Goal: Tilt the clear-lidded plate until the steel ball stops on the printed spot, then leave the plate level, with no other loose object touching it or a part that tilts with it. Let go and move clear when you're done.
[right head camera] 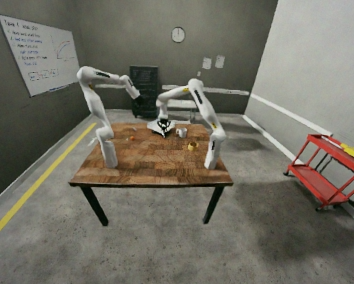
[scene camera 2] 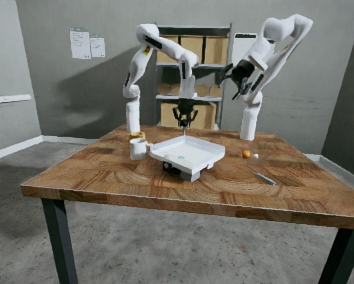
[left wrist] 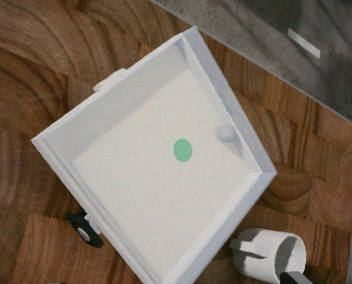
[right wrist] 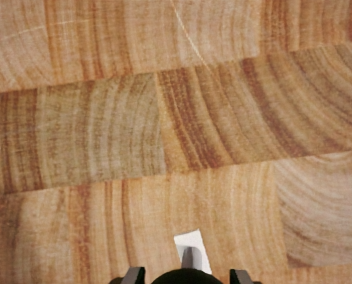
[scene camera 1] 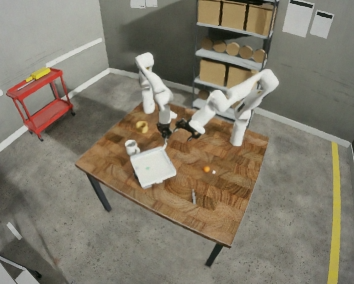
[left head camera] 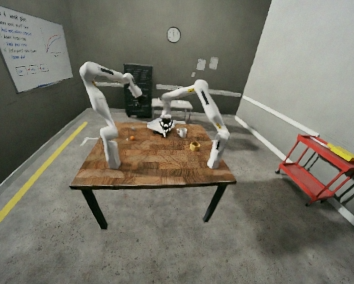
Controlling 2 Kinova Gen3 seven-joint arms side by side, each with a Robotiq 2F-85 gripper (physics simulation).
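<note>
The white plate point(scene camera 1: 160, 175) point(scene camera 2: 200, 155) point(left wrist: 125, 175) stands on its base; I cannot tell a slight tilt from level. In the left wrist view the steel ball point(left wrist: 226, 133) lies by the plate's right-hand wall, apart from the green printed spot point(left wrist: 183, 150) point(scene camera 1: 147, 168) point(scene camera 2: 181, 157). The clear lid is hard to make out. My right gripper point(scene camera 2: 184, 121) point(right wrist: 185, 275) point(scene camera 1: 166, 135) is shut on the black knob point(right wrist: 185, 279) at the top of a thin stem beside the plate. My left gripper point(scene camera 2: 228, 90) point(scene camera 1: 183, 134) is open and empty, high above the table.
A white mug point(scene camera 1: 131, 147) point(scene camera 2: 138, 149) point(left wrist: 270, 255) stands close to the plate's edge, its handle toward it; contact is unclear. A yellow ring point(scene camera 2: 136, 135) lies behind the mug. An orange ball point(scene camera 1: 207, 169) point(scene camera 2: 246, 154), a small white ball point(scene camera 1: 214, 172) and a grey stick point(scene camera 1: 194, 196) point(scene camera 2: 265, 178) lie apart.
</note>
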